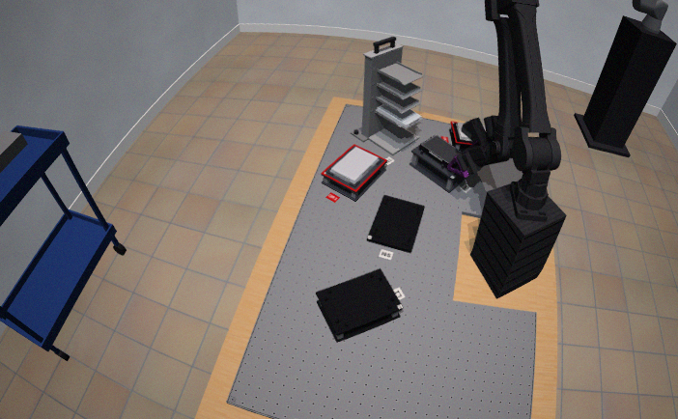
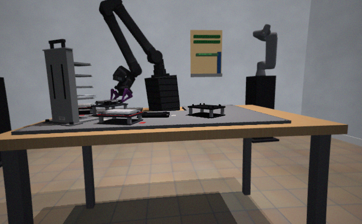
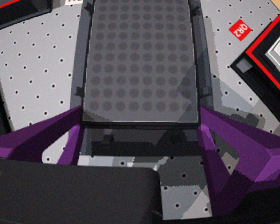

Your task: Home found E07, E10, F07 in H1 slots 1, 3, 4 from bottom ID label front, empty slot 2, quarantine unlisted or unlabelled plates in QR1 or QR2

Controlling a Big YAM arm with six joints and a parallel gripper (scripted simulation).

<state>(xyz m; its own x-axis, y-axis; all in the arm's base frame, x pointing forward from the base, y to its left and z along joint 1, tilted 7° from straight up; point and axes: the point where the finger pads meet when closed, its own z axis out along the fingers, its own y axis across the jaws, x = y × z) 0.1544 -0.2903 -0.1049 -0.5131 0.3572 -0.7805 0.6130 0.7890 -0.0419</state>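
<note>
Right now my hand is 4 cm to the left of the dark plate and 4 cm short of it. Round my hand: RG label (8 cm below, 4 cm behind, 3 cm to the left); then QR2 label (20 cm to the right, 8 cm below, 2 cm ahead); then regrip nest (4 cm ahead, 3 cm to the right, 2 cm below).
</note>
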